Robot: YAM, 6 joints.
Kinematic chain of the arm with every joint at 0, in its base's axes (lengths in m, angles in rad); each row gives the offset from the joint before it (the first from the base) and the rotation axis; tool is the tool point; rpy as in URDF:
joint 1: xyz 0 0 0.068 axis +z
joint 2: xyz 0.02 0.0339 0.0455 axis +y
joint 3: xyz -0.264 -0.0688 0 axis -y
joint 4: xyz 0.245 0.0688 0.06 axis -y
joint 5: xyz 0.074 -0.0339 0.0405 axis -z
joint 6: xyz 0.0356 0 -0.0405 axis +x
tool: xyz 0 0 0 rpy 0 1.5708 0
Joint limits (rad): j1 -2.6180..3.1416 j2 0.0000..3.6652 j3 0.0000..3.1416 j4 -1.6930..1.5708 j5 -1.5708..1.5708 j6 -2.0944..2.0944
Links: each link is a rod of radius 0.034 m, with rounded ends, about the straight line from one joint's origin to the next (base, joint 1, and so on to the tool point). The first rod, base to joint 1, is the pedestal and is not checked.
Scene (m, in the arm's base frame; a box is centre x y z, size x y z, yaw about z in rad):
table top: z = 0
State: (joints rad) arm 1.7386 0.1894 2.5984 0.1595 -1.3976 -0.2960
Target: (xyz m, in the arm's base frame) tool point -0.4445 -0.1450 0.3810
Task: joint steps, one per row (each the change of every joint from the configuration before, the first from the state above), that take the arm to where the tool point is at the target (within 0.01 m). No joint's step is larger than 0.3 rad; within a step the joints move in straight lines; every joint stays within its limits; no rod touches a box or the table.
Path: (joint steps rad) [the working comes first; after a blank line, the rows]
Joints at the target: 0.3915 0.1132 2.2468 0.0340 -1.5284 -0.2960
Straight joint move there: clear.

1: -0.2694 -0.0152 -0.0703 -0.0251 -0.0262 0.0000
2: -0.2695 -0.0153 -0.0704 -0.0251 -0.0261 0.0000
3: -0.2694 -0.0152 -0.0703 -0.0251 -0.0262 0.0000
4: -0.2694 -0.0152 -0.0703 -0.0251 -0.0261 0.0000
5: -0.2694 -0.0153 -0.0703 -0.0251 -0.0262 0.0000

